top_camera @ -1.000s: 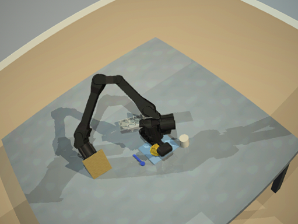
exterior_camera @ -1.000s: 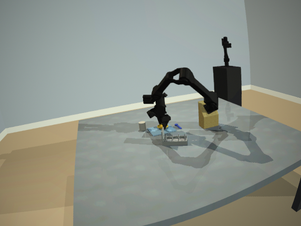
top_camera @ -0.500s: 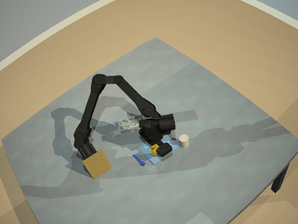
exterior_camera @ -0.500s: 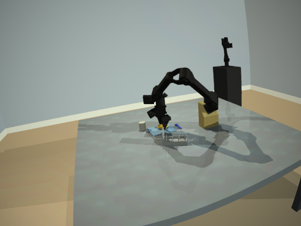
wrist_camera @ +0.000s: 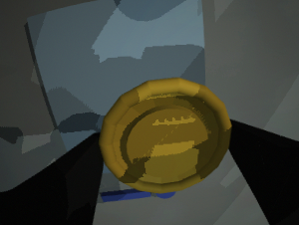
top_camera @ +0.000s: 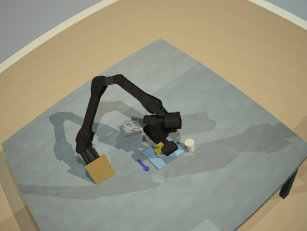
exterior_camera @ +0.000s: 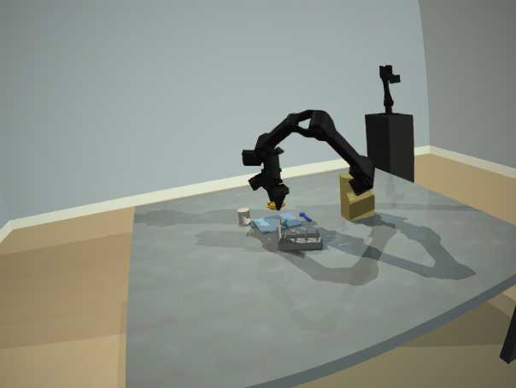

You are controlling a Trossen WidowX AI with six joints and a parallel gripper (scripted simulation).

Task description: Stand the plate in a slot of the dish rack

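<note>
The light blue mat is 50 mm below my gripper tip, 20 mm to the left of it and 10 mm ahead of it. The rest, counted from my gripper tip: yellow plate 10 mm above; then blue spoon 100 mm behind, 50 mm below, 30 mm to the left; then cream cup 100 mm ahead, 60 mm to the right, 30 mm below.
</note>
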